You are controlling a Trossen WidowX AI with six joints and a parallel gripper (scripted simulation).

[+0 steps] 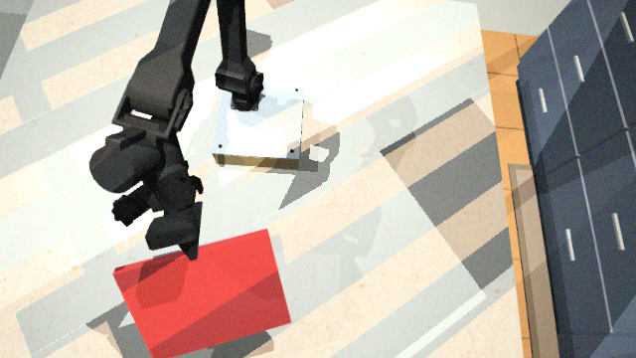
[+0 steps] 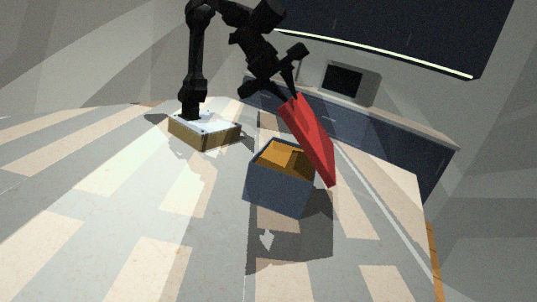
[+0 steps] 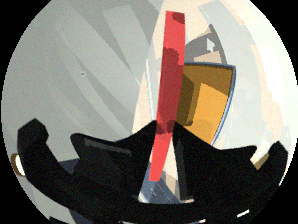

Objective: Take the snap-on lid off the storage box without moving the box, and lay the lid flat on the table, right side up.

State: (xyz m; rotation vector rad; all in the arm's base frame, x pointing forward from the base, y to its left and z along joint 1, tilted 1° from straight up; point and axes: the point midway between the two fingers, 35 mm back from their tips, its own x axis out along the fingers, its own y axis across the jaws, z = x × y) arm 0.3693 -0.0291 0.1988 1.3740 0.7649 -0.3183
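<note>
My gripper tip is 6 cm short of the red lid, 5 cm above it and 2 cm to the right of it. Round my gripper tip: storage box 19 cm below, 3 cm ahead, 1 cm to the left.
</note>
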